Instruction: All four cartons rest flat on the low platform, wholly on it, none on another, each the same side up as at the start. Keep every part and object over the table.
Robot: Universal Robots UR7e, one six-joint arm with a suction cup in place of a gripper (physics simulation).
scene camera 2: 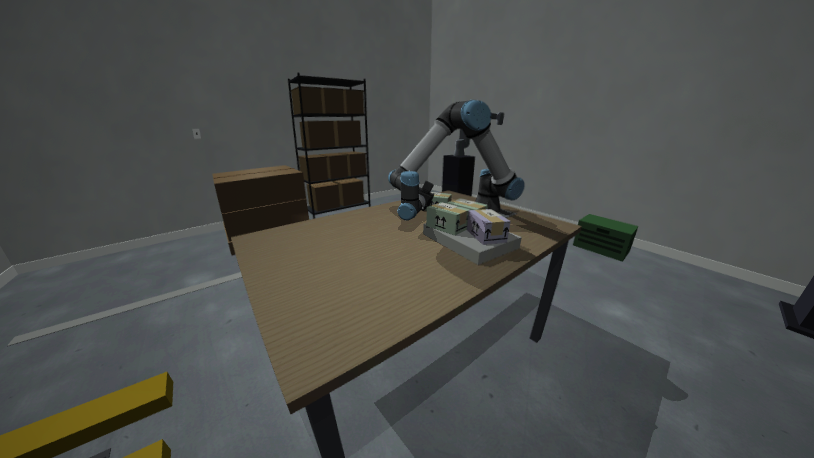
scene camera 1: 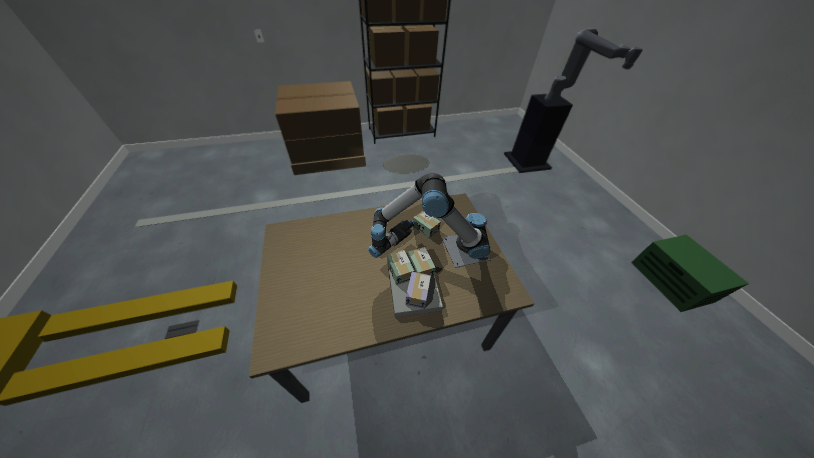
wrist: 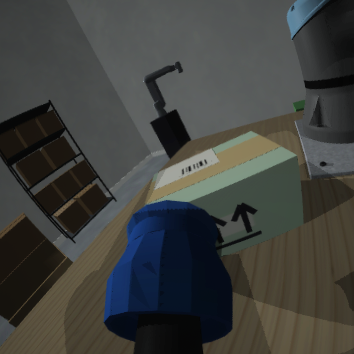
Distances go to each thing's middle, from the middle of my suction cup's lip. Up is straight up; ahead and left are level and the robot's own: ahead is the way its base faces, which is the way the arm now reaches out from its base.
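Low grey platform [scene camera 2: 465, 244]: 6 cm ahead of my suction cup, 35 cm to the left of it, 9 cm below it. Lilac carton [scene camera 2: 487, 226]: 6 cm ahead of my suction cup, 43 cm to the left of it, 2 cm below it. Going by their middles, the low grey platform is the nearest to my suction cup of the things named here.
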